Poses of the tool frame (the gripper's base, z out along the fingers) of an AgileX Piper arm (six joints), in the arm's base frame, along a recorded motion.
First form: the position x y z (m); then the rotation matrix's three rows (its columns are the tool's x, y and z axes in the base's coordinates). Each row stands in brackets.
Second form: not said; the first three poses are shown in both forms.
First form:
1: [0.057 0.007 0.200], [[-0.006 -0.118 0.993], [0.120 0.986 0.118], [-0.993 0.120 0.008]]
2: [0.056 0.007 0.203], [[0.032 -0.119 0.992], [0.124 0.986 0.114], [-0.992 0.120 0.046]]
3: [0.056 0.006 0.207], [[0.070 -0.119 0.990], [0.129 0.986 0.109], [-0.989 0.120 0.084]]
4: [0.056 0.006 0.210], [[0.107 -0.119 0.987], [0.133 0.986 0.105], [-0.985 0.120 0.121]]
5: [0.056 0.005 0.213], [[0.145 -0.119 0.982], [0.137 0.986 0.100], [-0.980 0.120 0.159]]
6: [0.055 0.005 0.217], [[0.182 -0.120 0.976], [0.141 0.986 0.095], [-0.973 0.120 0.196]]
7: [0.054 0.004 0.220], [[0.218 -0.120 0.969], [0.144 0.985 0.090], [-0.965 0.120 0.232]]
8: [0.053 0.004 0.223], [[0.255 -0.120 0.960], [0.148 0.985 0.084], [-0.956 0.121 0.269]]
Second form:
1: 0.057 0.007 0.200 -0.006 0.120 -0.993 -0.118 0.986 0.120
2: 0.056 0.007 0.203 0.032 0.124 -0.992 -0.119 0.986 0.120
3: 0.056 0.006 0.207 0.070 0.129 -0.989 -0.119 0.986 0.120
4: 0.056 0.006 0.210 0.107 0.133 -0.985 -0.119 0.986 0.120
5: 0.056 0.005 0.213 0.145 0.137 -0.980 -0.119 0.986 0.120
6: 0.055 0.005 0.217 0.182 0.141 -0.973 -0.120 0.986 0.120
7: 0.054 0.004 0.220 0.218 0.144 -0.965 -0.120 0.985 0.120
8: 0.053 0.004 0.223 0.255 0.148 -0.956 -0.120 0.985 0.121
